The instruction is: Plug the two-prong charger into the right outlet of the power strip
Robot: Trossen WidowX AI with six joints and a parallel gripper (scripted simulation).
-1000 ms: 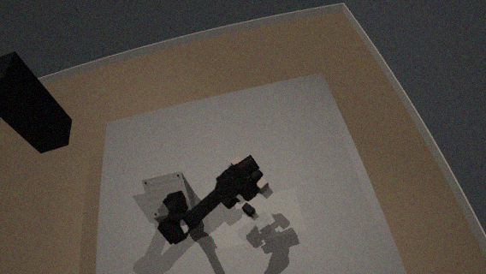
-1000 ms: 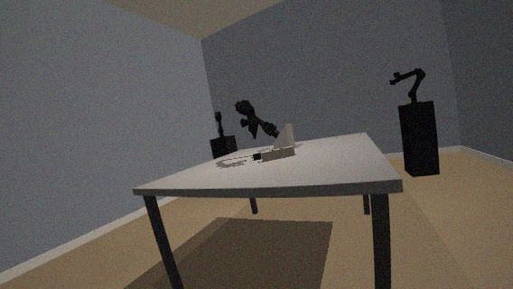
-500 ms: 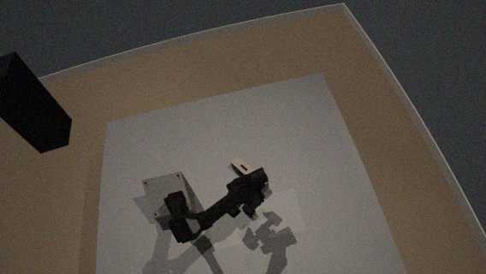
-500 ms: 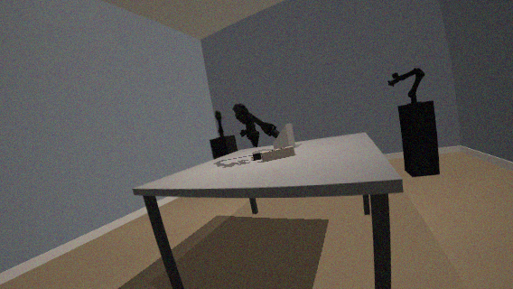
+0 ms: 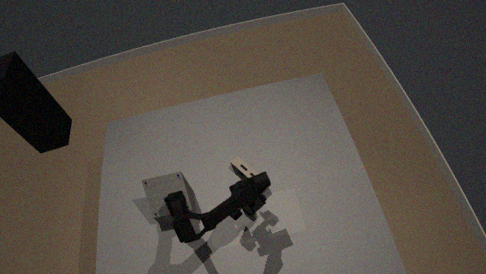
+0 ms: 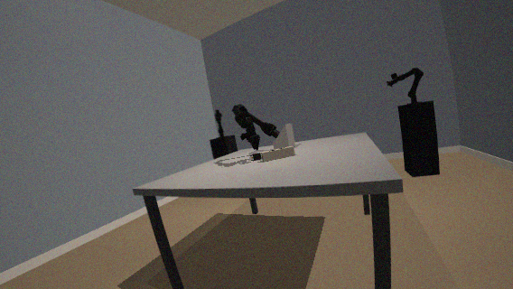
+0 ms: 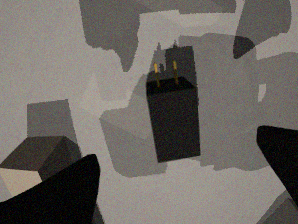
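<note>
My gripper tip is now 50 mm above the two-prong charger, 10 mm to the left of it and 10 mm short of it.
</note>
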